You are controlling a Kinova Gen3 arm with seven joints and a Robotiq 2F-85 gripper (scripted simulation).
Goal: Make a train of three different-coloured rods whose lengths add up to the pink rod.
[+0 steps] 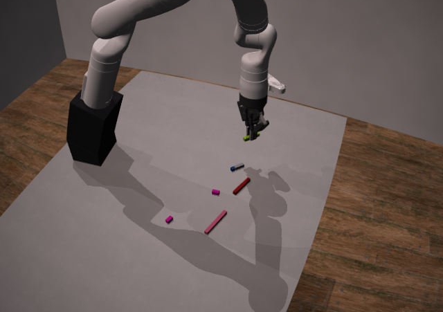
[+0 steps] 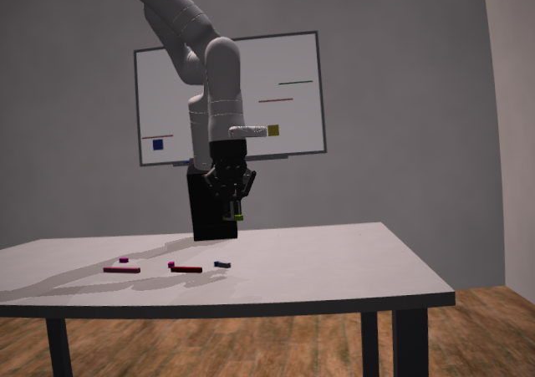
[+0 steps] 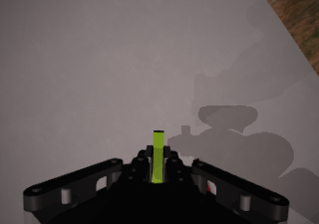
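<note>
Now: hand 30 mm past the grey rod, 30 mm to the left of it and 120 mm above it. Also, from my hand: lime rod: 10 mm below; then blue rod: 50 mm behind, 40 mm to the right, 120 mm below; then red rod: 10 mm behind, 100 mm to the right, 120 mm below.
</note>
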